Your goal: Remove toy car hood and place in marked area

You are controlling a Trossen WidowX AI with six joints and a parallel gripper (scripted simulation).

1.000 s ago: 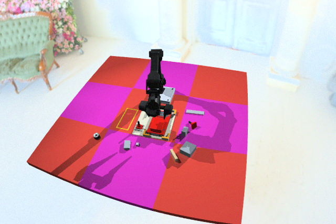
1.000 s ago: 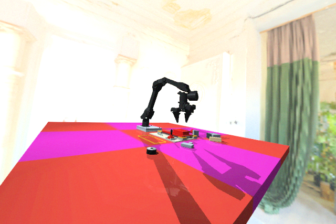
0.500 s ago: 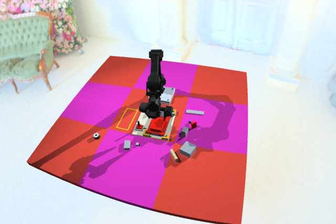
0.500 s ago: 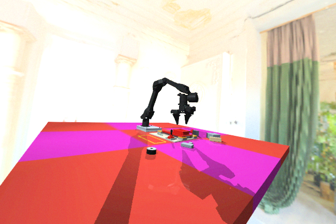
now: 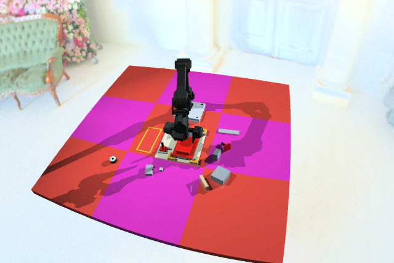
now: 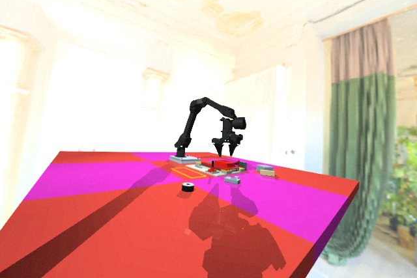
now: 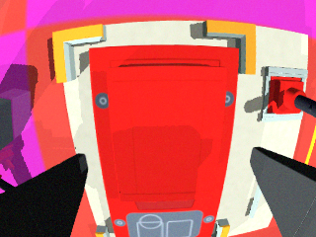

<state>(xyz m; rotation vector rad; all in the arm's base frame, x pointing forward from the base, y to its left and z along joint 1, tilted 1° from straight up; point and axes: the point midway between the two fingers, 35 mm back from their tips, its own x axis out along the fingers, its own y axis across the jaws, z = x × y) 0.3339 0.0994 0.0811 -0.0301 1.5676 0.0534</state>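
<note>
Now: the red hood 30 mm below my gripper tip. Also, from my gripper tip: wooden stick 170 mm ahead, 150 mm to the left, 60 mm below; then black wheel 350 mm to the right, 180 mm ahead, 70 mm below; then grey bar 200 mm behind, 190 mm to the left, 70 mm below.
</note>
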